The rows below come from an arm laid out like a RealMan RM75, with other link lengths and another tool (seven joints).
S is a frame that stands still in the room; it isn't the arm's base.
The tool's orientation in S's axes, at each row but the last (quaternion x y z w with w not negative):
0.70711, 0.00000, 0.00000, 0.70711
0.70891, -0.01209, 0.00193, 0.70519
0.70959, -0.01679, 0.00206, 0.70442
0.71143, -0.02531, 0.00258, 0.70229
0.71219, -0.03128, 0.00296, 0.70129
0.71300, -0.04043, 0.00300, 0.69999
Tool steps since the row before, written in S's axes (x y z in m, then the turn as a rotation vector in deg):
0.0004, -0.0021, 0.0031, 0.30, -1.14, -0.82
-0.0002, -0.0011, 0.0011, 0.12, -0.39, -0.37
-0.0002, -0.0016, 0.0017, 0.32, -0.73, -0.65
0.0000, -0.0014, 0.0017, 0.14, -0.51, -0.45
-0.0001, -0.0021, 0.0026, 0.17, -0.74, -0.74
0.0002, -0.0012, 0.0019, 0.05, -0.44, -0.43
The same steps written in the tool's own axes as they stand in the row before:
0.0004, 0.0031, 0.0021, 0.30, -0.82, 1.14
-0.0002, 0.0011, 0.0011, 0.12, -0.37, 0.39
-0.0001, 0.0017, 0.0016, 0.32, -0.65, 0.73
0.0001, 0.0017, 0.0014, 0.14, -0.45, 0.51
0.0001, 0.0026, 0.0021, 0.16, -0.74, 0.74
0.0004, 0.0019, 0.0011, 0.05, -0.42, 0.45

